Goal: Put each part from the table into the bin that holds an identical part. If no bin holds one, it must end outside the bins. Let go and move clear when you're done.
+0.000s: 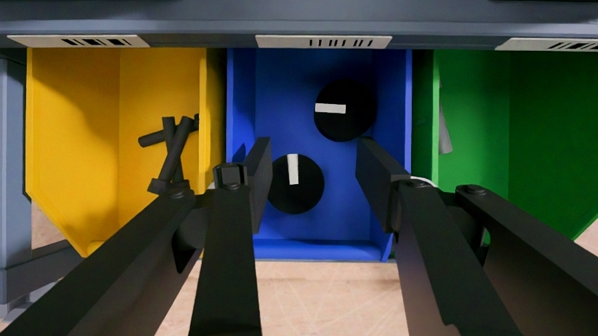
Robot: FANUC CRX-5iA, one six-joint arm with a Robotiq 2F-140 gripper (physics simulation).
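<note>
My gripper (314,157) is open and empty above the blue bin (317,249). A round black part (296,189) with a white stripe lies in that bin, below and between the fingers, close to the left finger. A second round black part (352,117) with a white stripe lies farther back in the same bin, toward its right wall. Several dark bolts (174,150) lie crossed in the yellow bin (72,125). A grey part (443,131) shows partly at the left wall of the green bin (545,140); the wall hides the rest of it.
A grey rack beam (200,22) with barcode labels runs behind the three bins. A grey rack post (12,150) stands left of the yellow bin. The light table top (320,300) shows in front of the bins. The gripper's linkages cover parts of the yellow and green bins.
</note>
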